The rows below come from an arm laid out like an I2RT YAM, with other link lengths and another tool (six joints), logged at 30 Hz.
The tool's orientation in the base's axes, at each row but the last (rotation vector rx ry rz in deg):
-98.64, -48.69, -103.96
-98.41, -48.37, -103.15
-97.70, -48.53, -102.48
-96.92, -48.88, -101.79
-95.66, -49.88, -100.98
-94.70, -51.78, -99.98
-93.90, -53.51, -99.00
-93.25, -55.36, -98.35
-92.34, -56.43, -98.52
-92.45, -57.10, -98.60
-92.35, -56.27, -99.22
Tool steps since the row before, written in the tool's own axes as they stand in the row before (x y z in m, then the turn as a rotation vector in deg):
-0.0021, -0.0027, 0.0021, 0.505, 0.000, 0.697
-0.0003, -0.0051, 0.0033, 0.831, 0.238, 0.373
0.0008, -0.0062, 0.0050, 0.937, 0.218, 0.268
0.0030, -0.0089, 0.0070, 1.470, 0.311, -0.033
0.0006, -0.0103, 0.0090, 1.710, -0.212, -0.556
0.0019, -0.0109, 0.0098, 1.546, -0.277, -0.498
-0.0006, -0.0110, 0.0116, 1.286, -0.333, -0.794
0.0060, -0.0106, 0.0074, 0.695, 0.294, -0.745
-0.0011, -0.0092, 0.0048, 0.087, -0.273, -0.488
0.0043, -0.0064, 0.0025, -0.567, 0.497, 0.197
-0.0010, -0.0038, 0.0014, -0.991, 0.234, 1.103
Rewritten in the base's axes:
-0.0003, 0.0032, -0.0023, 0.438, 0.539, 0.508
-0.0015, 0.0059, -0.0007, 0.368, 0.159, 0.852
-0.0013, 0.0079, 0.0003, 0.276, 0.099, 0.955
-0.0023, 0.0112, 0.0024, 0.111, -0.166, 1.490
-0.0022, 0.0135, -0.0001, -0.640, -0.227, 1.678
-0.0027, 0.0145, 0.0010, -0.643, -0.150, 1.510
-0.0019, 0.0158, -0.0017, -0.842, -0.370, 1.245
-0.0049, 0.0125, 0.0047, -0.251, -0.729, 0.728
-0.0047, 0.0090, -0.0023, -0.508, -0.244, 0.053
-0.0043, 0.0060, 0.0034, 0.579, -0.161, -0.496
-0.0022, 0.0032, -0.0015, 0.929, 0.701, -0.949

